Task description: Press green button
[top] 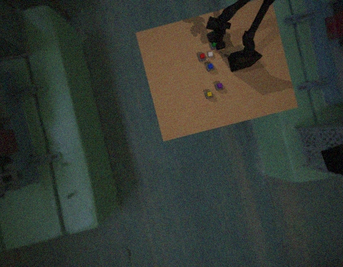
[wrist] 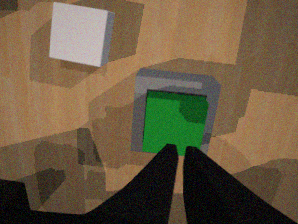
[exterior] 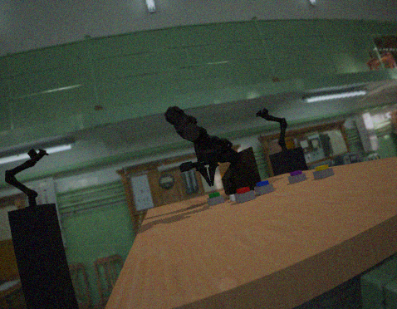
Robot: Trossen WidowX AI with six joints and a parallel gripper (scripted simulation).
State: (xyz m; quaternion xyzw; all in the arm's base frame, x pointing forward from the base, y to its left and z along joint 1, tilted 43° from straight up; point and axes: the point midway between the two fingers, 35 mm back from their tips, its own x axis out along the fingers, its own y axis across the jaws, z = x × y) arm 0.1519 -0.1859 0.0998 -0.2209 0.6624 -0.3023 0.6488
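Now: the green button 3 cm below my gripper tip. The rest, counted from my gripper tip: small white block: 5 cm ahead, 6 cm to the left, 5 cm below; then blue button: 9 cm ahead, 15 cm to the left, 3 cm below; then red button: 12 cm ahead, 6 cm to the left, 3 cm below.
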